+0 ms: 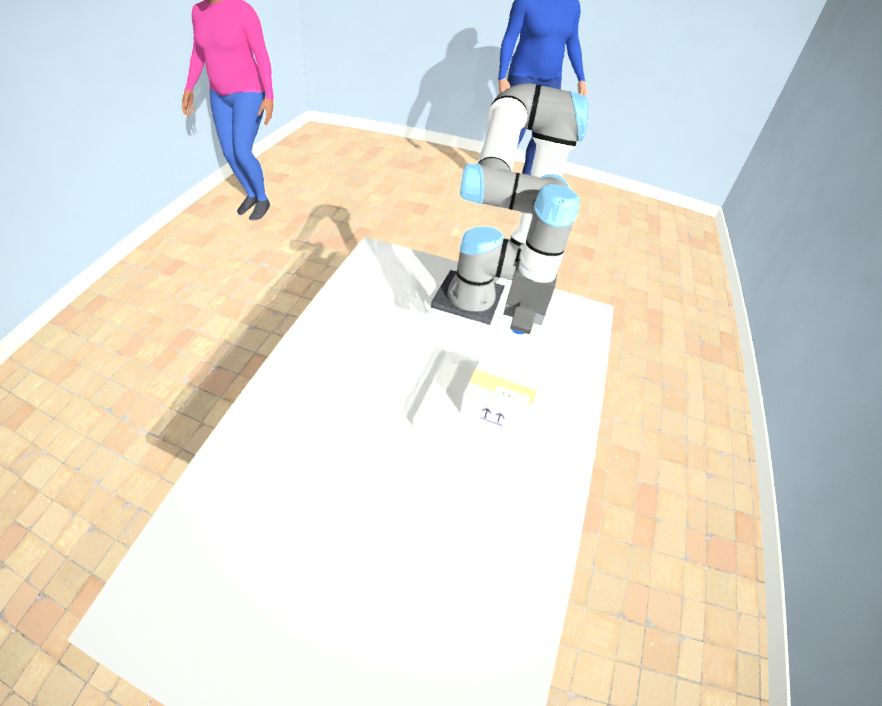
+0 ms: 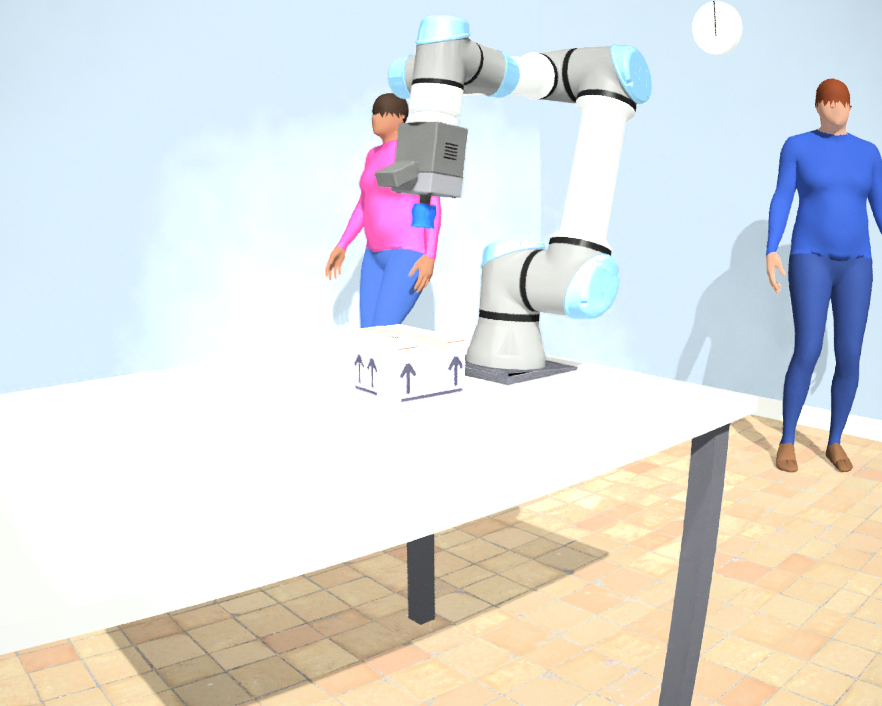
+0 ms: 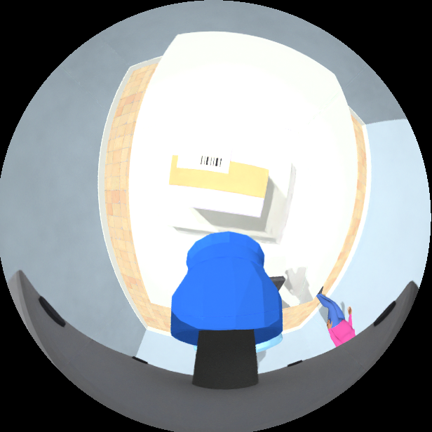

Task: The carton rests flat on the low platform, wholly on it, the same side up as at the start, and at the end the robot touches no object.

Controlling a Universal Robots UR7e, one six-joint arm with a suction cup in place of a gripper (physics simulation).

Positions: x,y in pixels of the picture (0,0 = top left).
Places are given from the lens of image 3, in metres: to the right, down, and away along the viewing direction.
my suction cup (image 3: pixel 225 288): 0.00, 0.01, 0.02
carton (image 3: pixel 207 173): -0.01, -0.07, 0.18
The marked spots on the carton and my suction cup are 0.18 m apart.
